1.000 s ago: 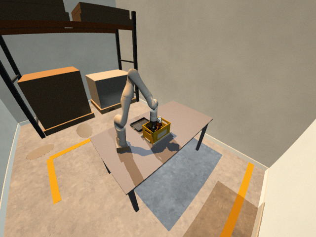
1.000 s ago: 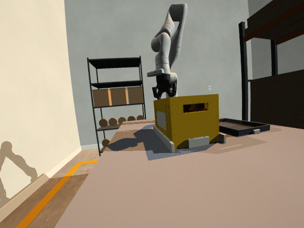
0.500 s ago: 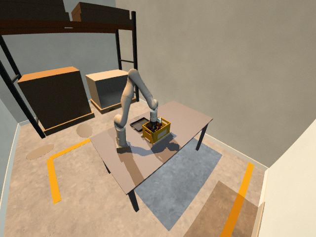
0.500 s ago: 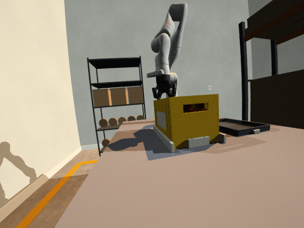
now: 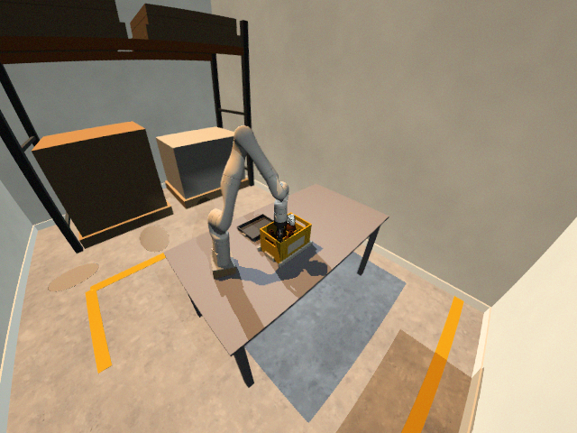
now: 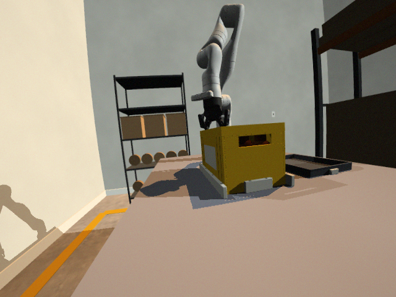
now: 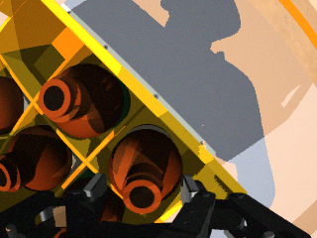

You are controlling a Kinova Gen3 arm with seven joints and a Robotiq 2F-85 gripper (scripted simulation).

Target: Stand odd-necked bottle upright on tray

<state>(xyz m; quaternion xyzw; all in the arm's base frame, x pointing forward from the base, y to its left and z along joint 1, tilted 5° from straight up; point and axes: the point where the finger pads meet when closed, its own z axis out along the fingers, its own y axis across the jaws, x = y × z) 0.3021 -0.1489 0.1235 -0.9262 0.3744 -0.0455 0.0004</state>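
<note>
My hand is 70 mm above the brown bottle. The rest, counted from my hand: dark tray: 330 mm to the left, 140 mm below, 90 mm ahead; then yellow crate: 90 mm ahead, 70 mm below, 40 mm to the left.
</note>
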